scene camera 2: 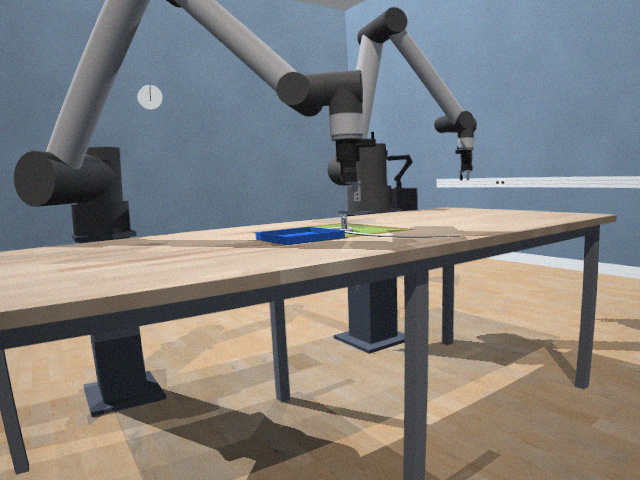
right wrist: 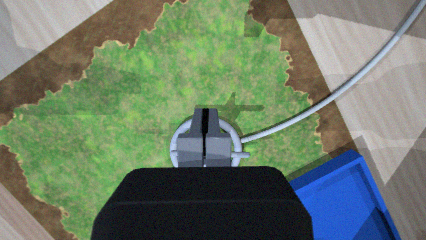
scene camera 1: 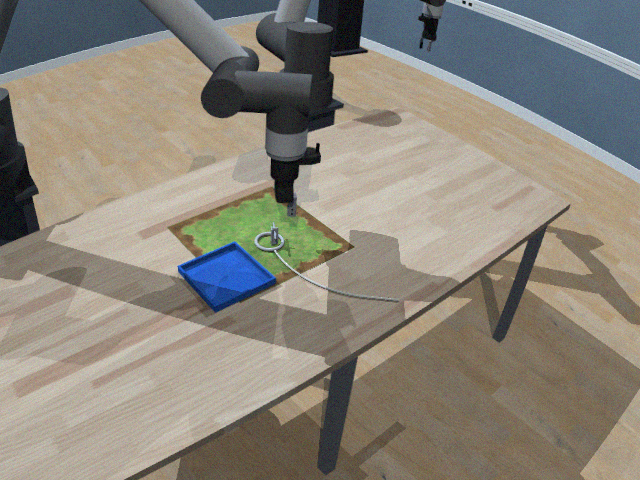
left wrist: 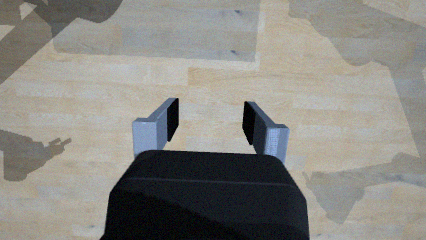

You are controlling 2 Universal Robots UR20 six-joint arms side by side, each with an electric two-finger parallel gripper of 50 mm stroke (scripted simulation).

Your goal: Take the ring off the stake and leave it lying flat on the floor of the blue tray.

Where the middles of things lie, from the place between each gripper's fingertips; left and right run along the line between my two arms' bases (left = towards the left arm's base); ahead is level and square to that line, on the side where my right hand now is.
The mat (scene camera 1: 308, 243) lies 7 cm behind my right hand (scene camera 1: 291, 215), 7 cm to the right of it and 13 cm below it. The rest, counted from my right hand: blue tray (scene camera 1: 222, 274) 4 cm ahead, 24 cm to the right, 10 cm below.
